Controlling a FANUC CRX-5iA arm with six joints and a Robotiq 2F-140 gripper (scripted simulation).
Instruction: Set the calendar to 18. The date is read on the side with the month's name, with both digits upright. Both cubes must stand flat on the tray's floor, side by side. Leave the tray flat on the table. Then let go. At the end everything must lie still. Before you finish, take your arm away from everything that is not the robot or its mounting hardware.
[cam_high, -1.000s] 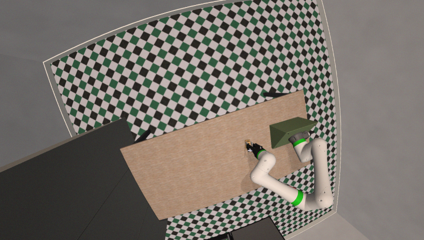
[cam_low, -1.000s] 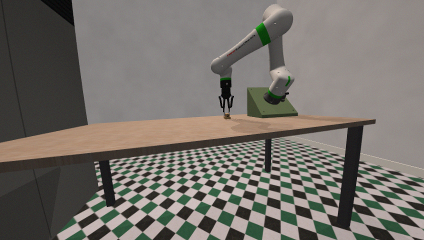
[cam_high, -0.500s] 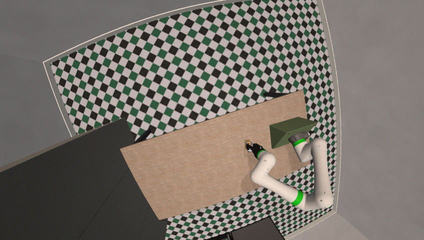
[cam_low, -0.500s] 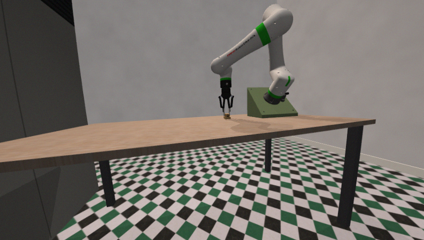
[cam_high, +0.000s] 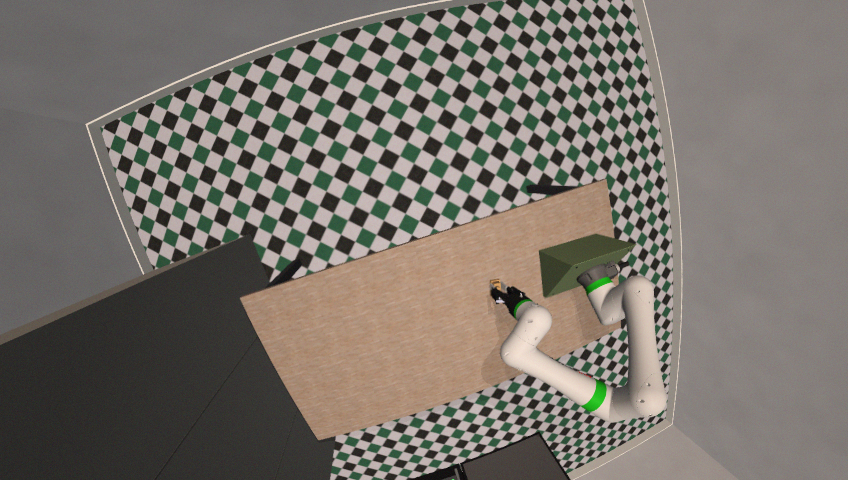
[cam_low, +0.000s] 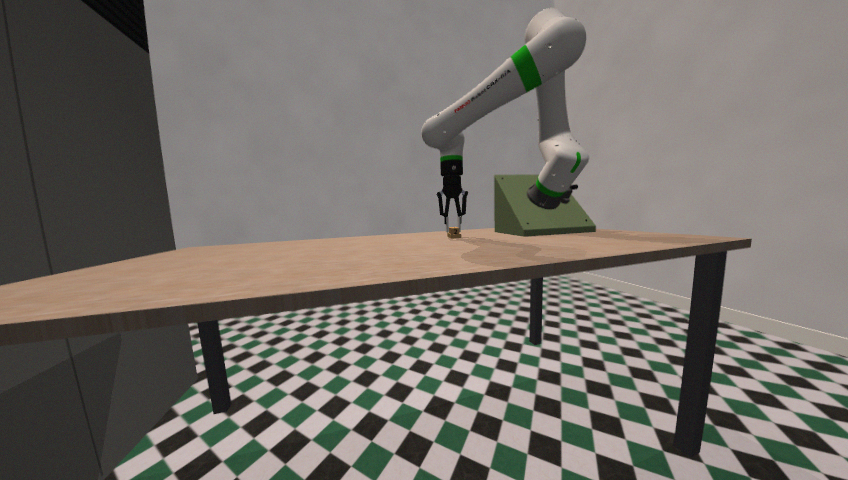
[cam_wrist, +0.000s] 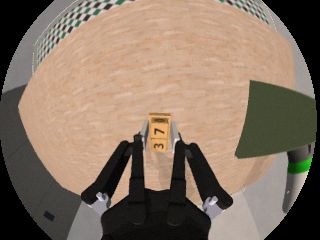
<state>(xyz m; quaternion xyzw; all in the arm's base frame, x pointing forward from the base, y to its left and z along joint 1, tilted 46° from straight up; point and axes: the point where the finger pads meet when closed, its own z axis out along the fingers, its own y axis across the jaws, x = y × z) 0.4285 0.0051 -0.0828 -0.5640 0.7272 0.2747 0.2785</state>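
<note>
My gripper is now 20 mm to the right of the tray and 40 mm above it.
</note>
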